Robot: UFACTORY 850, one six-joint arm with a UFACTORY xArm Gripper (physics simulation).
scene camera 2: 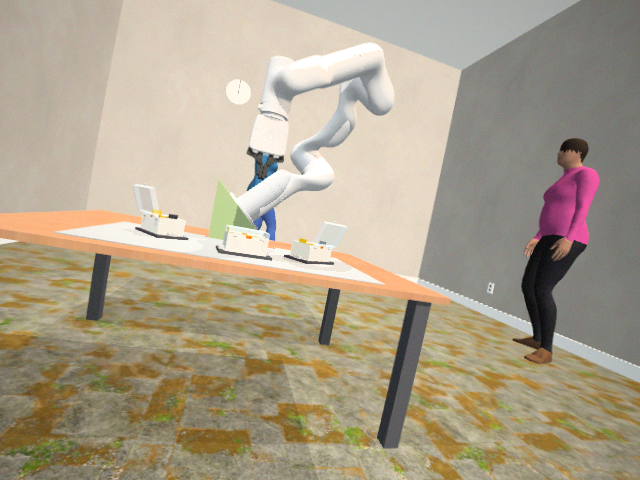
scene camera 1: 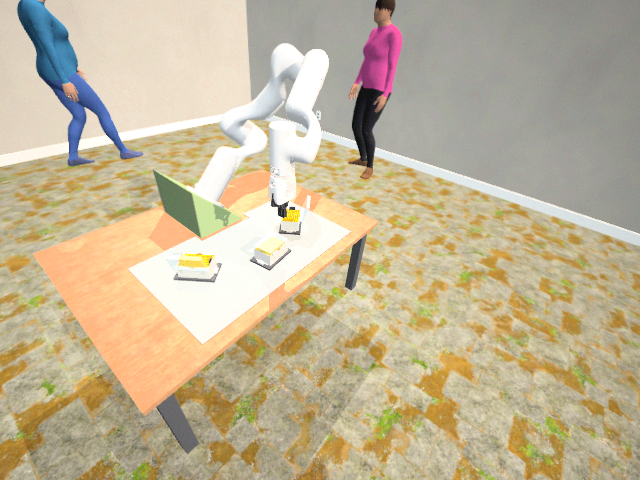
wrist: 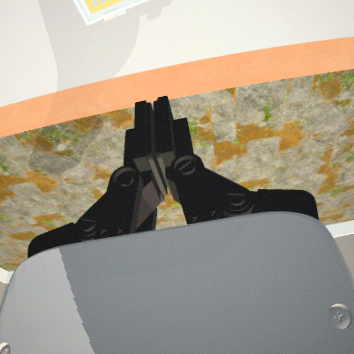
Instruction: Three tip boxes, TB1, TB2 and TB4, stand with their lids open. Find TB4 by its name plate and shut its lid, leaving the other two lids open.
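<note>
The middle tip box (scene camera 1: 263,254) (scene camera 2: 245,245) has its clear lid (scene camera 1: 272,244) (scene camera 2: 248,230) lying down over its top; whether it is latched cannot be told. A corner of a box with yellow inside (wrist: 107,5) shows at the top of the wrist view. The left tip box (scene camera 1: 195,269) (scene camera 2: 164,225) has its lid (scene camera 2: 146,198) standing open. The right tip box (scene camera 1: 290,225) (scene camera 2: 310,252) has its lid (scene camera 1: 307,205) (scene camera 2: 331,234) open too. The name plates cannot be read. My gripper (scene camera 1: 282,213) (scene camera 2: 263,176) (wrist: 158,120) is shut and empty, above the boxes' level.
The boxes stand on a pale mat (scene camera 1: 204,315) (scene camera 2: 93,231) on the wooden table (scene camera 1: 103,310) (scene camera 2: 413,290). A green upright panel (scene camera 1: 178,204) (scene camera 2: 222,214) stands at the back, near the arm's base. Two people stand beyond the table.
</note>
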